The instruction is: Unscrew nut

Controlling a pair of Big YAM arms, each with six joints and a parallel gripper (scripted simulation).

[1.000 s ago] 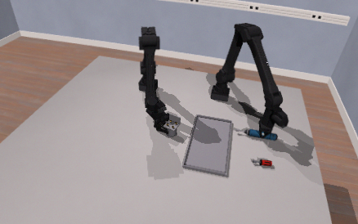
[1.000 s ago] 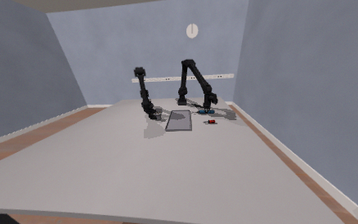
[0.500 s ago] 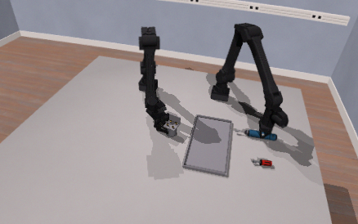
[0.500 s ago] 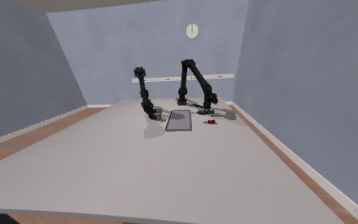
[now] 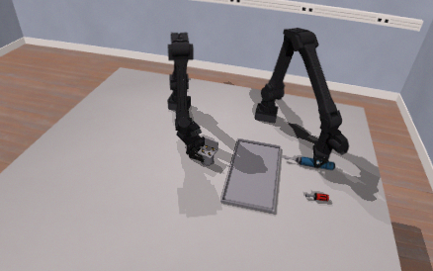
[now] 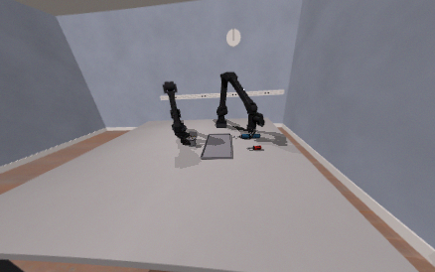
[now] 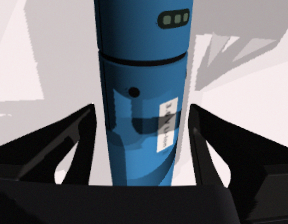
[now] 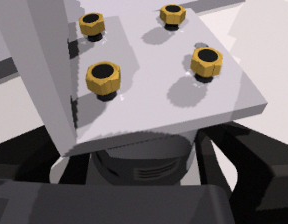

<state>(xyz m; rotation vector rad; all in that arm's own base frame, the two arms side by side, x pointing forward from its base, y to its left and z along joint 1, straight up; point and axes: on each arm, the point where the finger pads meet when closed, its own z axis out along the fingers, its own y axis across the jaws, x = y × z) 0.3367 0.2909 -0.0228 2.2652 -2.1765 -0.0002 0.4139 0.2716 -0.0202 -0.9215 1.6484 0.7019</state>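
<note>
The nut lies 1 cm ahead of my right hand, 2 cm to the right of it and 5 cm above it. Also, from my right hand: flat grey tray: 3 cm ahead, 22 cm to the left, 2 cm below; grey bracket: 5 cm above; grey tip: 7 cm behind, 39 cm to the left.
</note>
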